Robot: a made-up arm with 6 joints.
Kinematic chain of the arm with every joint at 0, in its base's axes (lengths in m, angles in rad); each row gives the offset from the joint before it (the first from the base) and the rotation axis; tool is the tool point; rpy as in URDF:
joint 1: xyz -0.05 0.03 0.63 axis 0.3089 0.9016 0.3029
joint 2: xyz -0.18 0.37 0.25 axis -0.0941 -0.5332 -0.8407
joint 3: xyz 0.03 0.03 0 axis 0.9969 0.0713 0.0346
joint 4: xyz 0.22 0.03 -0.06 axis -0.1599 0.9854 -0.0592
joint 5: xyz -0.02 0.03 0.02 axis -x
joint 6: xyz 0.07 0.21 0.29 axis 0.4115 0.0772 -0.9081
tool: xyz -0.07 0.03 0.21 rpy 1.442 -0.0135 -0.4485
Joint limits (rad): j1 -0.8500..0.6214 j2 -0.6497..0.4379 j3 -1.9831..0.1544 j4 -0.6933..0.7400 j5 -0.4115..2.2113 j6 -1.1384..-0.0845
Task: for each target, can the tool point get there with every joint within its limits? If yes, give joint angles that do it. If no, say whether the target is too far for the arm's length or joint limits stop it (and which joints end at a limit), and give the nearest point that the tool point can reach.
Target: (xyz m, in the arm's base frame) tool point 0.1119 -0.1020 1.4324
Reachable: no: joint limits stop it (at a limit: joint 1, joint 3, joint 4, joint 5, joint 6) | nearest point 0.0747 0.2033 1.3427 | short by 0.320 m
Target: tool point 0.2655 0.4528 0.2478
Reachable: yes | joints -0.6891 -0.2594 -1.2708 0.4275 1.1988 -0.4117
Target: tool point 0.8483 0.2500 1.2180
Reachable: no: joint limits stop it (at a limit: joint 1, joint 2, joint 3, joint 4, joint 6) | nearest point 0.6110 0.2886 1.1631 | short by 0.247 m
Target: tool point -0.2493 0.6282 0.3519
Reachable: yes | joints 0.1711 -0.4505 -1.6984 0.0814 0.7126 -0.9207
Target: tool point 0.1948 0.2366 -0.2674
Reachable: no: joint limits stop it (at a limit: joint 1, joint 2, joint 6) | nearest point 0.1238 0.3831 0.1162 | short by 0.417 m
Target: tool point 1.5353 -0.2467 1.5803
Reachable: no: too far | nearest point 0.6106 0.2861 1.1630 | short by 1.146 m
